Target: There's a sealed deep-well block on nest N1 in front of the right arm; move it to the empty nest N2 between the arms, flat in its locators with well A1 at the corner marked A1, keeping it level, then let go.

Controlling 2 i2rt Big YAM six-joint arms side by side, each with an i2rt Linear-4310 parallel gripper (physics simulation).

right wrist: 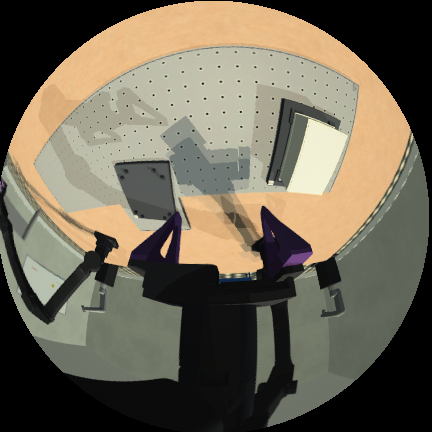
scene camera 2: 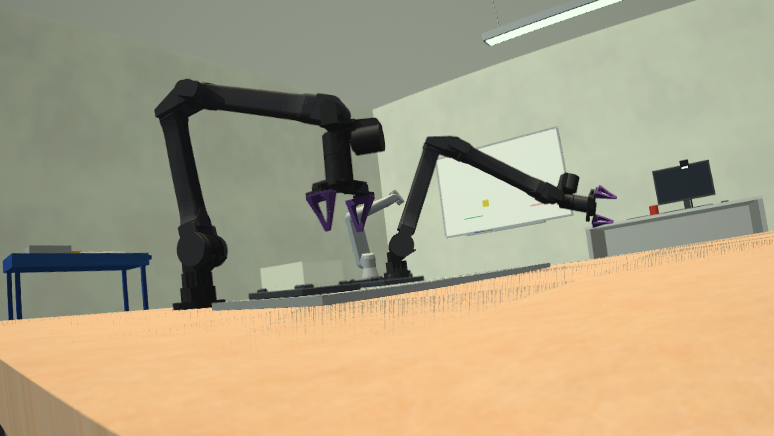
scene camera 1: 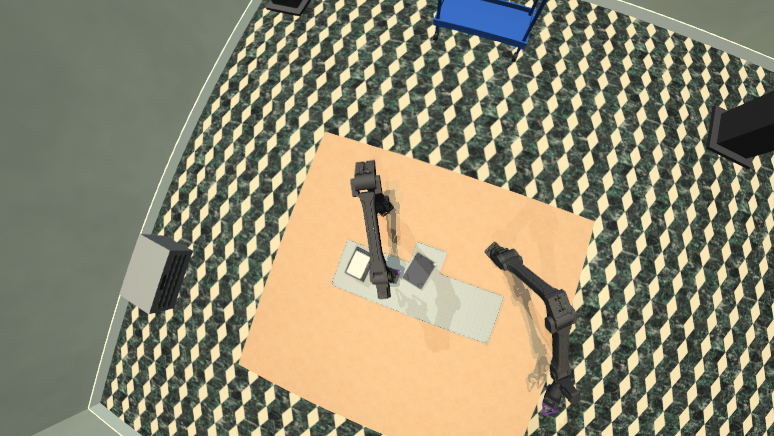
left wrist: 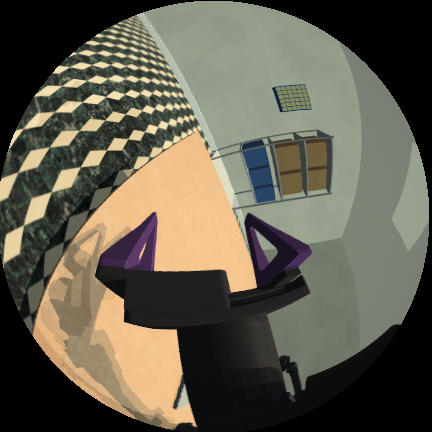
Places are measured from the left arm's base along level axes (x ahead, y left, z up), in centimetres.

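Pixels of known places: left gripper, fingertip midpoint: [scene camera 2: 615, 209] [scene camera 1: 545, 408] [left wrist: 202, 216]; right gripper, fingertip midpoint: [right wrist: 219, 211] [scene camera 2: 344, 231]; left arm's base at its link origin: [right wrist: 106, 238] [scene camera 1: 496, 254]; right arm's base at its link origin: [scene camera 2: 199, 308] [scene camera 1: 382, 204].
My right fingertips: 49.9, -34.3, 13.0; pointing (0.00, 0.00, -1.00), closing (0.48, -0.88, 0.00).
Observation:
Ahead of a thing's pixels: the offset from my right fingertips to its top centre, as dx, dy, dz. Level surfaces: height alone.
The sealed deep-well block @[+10.1, -12.4, -6.4] [scene camera 1: 358, 263] [right wrist: 317, 155], with a cream top, sits on the dark nest N1 @[+10.1, -12.4, -10.0] [right wrist: 279, 137], at the right in the right wrist view. The dark, flat nest N2 @[-12.1, +12.0, -9.6] [scene camera 1: 419, 270] [right wrist: 147, 190] is empty, with small studs near its corners and a pale mark at one corner; lettering is not legible. My right gripper [scene camera 1: 397, 273] [scene camera 2: 343, 230] [right wrist: 219, 211] is open and empty, pointing down, high above the plate between the nests. My left gripper [scene camera 1: 549, 410] [scene camera 2: 614, 208] [left wrist: 202, 216] is open and empty, beyond the table's edge, far from both nests.
A pale perforated baseplate [scene camera 1: 476, 308] [right wrist: 215, 75] lies under both nests on the orange-tan table @[dz -13.0] [scene camera 1: 324, 335] [scene camera 2: 433, 368]. A blue cart [scene camera 1: 482, 24] [scene camera 2: 75, 262] stands beyond the table. A desk with a monitor [scene camera 2: 684, 183] stands in the background.

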